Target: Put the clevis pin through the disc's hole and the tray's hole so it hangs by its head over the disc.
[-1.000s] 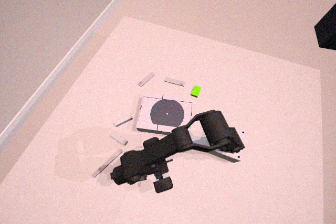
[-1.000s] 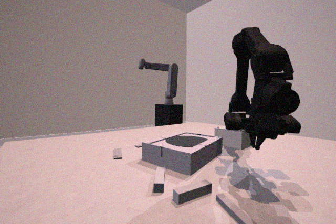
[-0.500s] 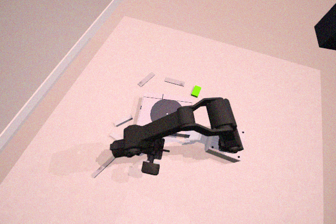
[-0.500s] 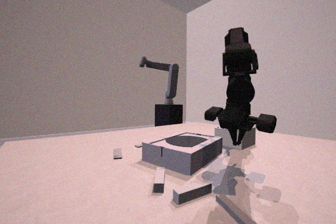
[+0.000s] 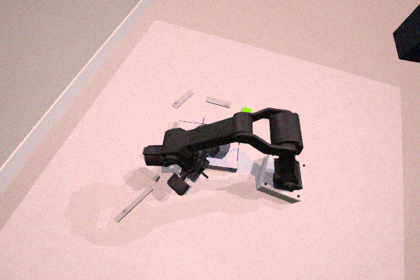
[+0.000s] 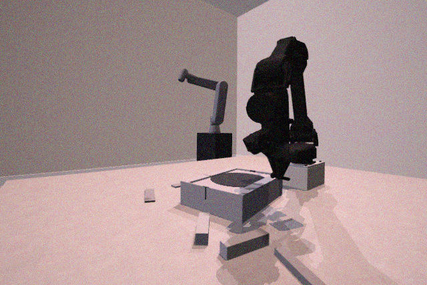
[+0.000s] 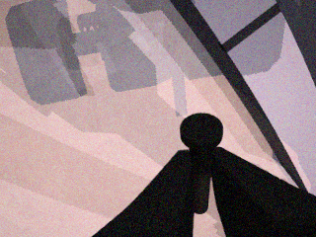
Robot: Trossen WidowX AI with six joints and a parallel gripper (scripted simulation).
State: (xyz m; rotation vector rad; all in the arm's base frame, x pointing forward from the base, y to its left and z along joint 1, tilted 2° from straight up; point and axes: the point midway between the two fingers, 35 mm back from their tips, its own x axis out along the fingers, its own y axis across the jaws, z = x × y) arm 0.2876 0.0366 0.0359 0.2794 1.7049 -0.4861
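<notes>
Right now my gripper tip is 120 mm to the left of the dark disc and 20 mm above it. Round my gripper tip: steel pin: 10 mm behind; rimmed tray: 130 mm to the right, 30 mm below, 10 mm ahead; bar: 210 mm ahead, 150 mm to the left, 70 mm below.
</notes>
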